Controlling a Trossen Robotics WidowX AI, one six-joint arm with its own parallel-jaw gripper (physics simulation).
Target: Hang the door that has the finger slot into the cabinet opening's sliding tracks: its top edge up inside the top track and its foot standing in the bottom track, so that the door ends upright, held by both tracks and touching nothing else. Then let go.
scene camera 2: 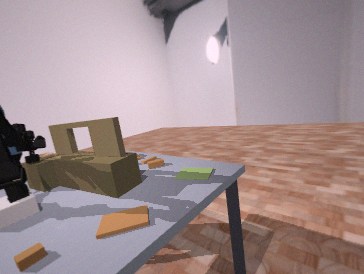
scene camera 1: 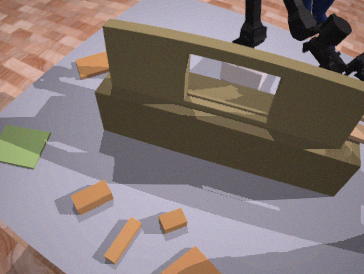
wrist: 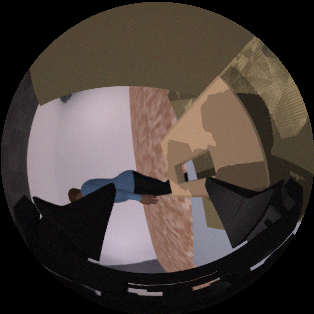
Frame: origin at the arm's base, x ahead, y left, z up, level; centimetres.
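Seen in the pictures: gripper, fingertip midpoint: [scene camera 2: 35, 149] [wrist: 161, 185]; arm's base, link origin: [scene camera 2: 18, 197].
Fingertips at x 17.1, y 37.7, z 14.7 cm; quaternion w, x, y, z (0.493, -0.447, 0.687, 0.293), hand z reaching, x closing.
Observation:
Offsets run from my fingertips to a thing's top centre. "spot": to the spot under its first point. Level surfaces: height alone.
The tan door with the finger slot @(dx +2.7, dy +0.6, dz -4.9 cm) [wrist: 232, 120] shows right of centre in the wrist view, tilted in that picture beside the olive cabinet [scene camera 1: 145, 60] [scene camera 2: 107, 137] [wrist: 135, 45]. A tan piece @(spot: dx +6.1, dy +2.4, dz -4.9 cm) [scene camera 1: 358, 133] shows past the cabinet's right end in scene camera 1. I cannot tell whether the door's edges are in the tracks. My gripper [wrist: 161, 185] is open, with nothing between its fingers. Its right finger overlaps the door's lower part in the wrist view; contact cannot be told. In scene camera 1 the black arm is behind the cabinet, at the upper right.
A green panel @(dx +45.8, dy -86.1, dz -21.8 cm) [scene camera 1: 22, 147] [scene camera 2: 196, 173] lies on the grey table @(dz -22.6 cm) [scene camera 2: 170, 200]. Orange blocks @(dx +47.7, dy -53.9, dz -19.1 cm) [scene camera 1: 92, 197] @(dx +53.1, dy -40.8, dz -20.6 cm) [scene camera 1: 123, 240] @(dx +42.8, dy -32.7, dz -19.6 cm) [scene camera 1: 173, 221] lie before the cabinet, and an orange slab @(dx +2.4, dy -86.8, dz -21.3 cm) [scene camera 2: 125, 222] lies at its other side. A person in blue [wrist: 107, 187] stands beyond the table.

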